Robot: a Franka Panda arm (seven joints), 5 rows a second.
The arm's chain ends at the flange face. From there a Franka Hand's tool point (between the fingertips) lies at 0.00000 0.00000 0.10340 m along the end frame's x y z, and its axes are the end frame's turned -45 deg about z.
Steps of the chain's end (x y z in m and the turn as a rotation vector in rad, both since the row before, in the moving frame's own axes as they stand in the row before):
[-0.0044, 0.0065, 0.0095, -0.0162, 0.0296, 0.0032]
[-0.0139, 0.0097, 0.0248, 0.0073, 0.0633, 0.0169]
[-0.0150, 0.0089, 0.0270, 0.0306, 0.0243, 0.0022]
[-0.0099, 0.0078, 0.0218, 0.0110, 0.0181, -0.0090]
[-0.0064, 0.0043, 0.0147, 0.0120, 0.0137, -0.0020]
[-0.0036, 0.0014, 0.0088, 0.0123, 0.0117, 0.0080]
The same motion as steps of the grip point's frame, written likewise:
[-0.0067, 0.0048, 0.0094, -0.0324, 0.0095, 0.0032]
[-0.0116, 0.0012, 0.0246, -0.0396, 0.0499, 0.0169]
[-0.0129, -0.0048, 0.0269, 0.0045, 0.0388, 0.0022]
[-0.0104, -0.0010, 0.0218, -0.0050, 0.0206, -0.0090]
[-0.0057, -0.0014, 0.0147, -0.0012, 0.0182, -0.0020]
[-0.0018, -0.0016, 0.0088, 0.0004, 0.0170, 0.0080]

